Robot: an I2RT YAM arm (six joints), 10 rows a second.
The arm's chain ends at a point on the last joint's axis. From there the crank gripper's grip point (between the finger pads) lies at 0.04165 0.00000 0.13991 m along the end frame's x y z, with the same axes.
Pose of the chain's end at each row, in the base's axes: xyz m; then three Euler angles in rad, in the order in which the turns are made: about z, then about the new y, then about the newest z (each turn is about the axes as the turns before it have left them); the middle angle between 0 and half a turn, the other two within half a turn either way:
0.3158, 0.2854, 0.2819, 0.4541, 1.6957, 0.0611
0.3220, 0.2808, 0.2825, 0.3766, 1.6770, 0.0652
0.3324, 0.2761, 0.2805, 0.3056, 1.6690, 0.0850
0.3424, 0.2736, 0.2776, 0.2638, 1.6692, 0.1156
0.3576, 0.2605, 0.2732, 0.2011, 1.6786, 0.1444
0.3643, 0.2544, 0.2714, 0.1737, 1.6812, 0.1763
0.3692, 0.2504, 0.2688, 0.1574, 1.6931, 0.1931
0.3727, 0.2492, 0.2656, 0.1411, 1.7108, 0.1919
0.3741, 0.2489, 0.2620, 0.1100, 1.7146, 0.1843
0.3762, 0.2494, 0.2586, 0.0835, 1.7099, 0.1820
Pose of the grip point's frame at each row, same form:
0.4348, 0.3463, 0.2232, 0.4541, 1.6957, 0.0611
0.4463, 0.3329, 0.2263, 0.3766, 1.6770, 0.0652
0.4602, 0.3201, 0.2255, 0.3056, 1.6690, 0.0850
0.4716, 0.3135, 0.2227, 0.2638, 1.6692, 0.1156
0.4884, 0.2933, 0.2172, 0.2011, 1.6786, 0.1444
0.4956, 0.2848, 0.2152, 0.1737, 1.6812, 0.1763
0.5002, 0.2793, 0.2112, 0.1574, 1.6931, 0.1931
0.5031, 0.2757, 0.2056, 0.1411, 1.7108, 0.1919
0.5051, 0.2710, 0.2014, 0.1100, 1.7146, 0.1843
0.5080, 0.2680, 0.1986, 0.0835, 1.7099, 0.1820

